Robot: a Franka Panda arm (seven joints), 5 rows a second.
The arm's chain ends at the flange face. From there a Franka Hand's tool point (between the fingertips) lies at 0.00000 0.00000 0.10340 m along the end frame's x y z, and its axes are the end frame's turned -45 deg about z.
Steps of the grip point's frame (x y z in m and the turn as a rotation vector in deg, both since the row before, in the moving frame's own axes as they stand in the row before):
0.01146, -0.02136, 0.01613, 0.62, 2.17, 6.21
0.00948, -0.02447, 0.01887, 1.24, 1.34, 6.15
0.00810, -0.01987, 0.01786, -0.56, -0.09, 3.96
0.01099, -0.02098, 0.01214, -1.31, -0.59, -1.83
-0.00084, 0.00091, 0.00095, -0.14, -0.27, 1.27
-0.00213, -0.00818, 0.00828, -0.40, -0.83, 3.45
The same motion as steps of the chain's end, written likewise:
-0.00917, -0.01976, 0.01621, 1.97, 1.10, 6.21
-0.01090, -0.02073, 0.01892, 1.82, 0.07, 6.15
-0.00889, -0.02063, 0.01787, -0.46, 0.33, 3.96
-0.00802, -0.02502, 0.01217, -1.34, 0.51, -1.83
0.00022, 0.00072, 0.00095, -0.29, -0.09, 1.27
-0.00669, -0.00583, 0.00829, -0.87, -0.30, 3.45

